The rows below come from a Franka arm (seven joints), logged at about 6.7 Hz.
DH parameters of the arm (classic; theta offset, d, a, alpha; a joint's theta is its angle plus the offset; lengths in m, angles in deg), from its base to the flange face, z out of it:
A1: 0 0.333 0 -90
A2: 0 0 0 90
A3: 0 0.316 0.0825 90
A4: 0 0 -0.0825 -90
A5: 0 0.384 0 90
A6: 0 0 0.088 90
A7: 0 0.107 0 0
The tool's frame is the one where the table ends.
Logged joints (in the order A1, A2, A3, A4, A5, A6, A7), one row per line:
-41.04, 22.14, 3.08, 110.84, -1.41, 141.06, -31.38
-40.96, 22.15, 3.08, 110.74, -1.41, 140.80, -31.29
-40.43, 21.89, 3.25, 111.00, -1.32, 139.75, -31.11
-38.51, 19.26, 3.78, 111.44, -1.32, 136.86, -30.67
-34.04, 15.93, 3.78, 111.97, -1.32, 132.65, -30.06
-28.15, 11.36, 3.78, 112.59, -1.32, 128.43, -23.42
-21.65, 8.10, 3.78, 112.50, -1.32, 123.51, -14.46
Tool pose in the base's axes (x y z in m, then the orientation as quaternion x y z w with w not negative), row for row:
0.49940, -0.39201, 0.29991, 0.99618, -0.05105, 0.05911, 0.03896
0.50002, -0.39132, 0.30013, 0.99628, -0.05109, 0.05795, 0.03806
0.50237, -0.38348, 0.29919, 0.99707, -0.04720, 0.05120, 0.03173
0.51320, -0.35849, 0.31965, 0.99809, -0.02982, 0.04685, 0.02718
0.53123, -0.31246, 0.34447, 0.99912, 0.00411, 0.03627, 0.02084
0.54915, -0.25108, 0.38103, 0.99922, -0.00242, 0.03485, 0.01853
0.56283, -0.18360, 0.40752, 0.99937, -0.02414, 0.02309, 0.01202
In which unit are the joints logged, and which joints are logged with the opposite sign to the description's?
The joints are logged in degrees. Opposite sign: A4.
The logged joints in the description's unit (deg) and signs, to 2 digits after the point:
-41.04, 22.14, 3.08, -110.84, -1.41, 141.06, -31.38
-40.96, 22.15, 3.08, -110.74, -1.41, 140.80, -31.29
-40.43, 21.89, 3.25, -111.00, -1.32, 139.75, -31.11
-38.51, 19.26, 3.78, -111.44, -1.32, 136.86, -30.67
-34.04, 15.93, 3.78, -111.97, -1.32, 132.65, -30.06
-28.15, 11.36, 3.78, -112.59, -1.32, 128.43, -23.42
-21.65, 8.10, 3.78, -112.50, -1.32, 123.51, -14.46

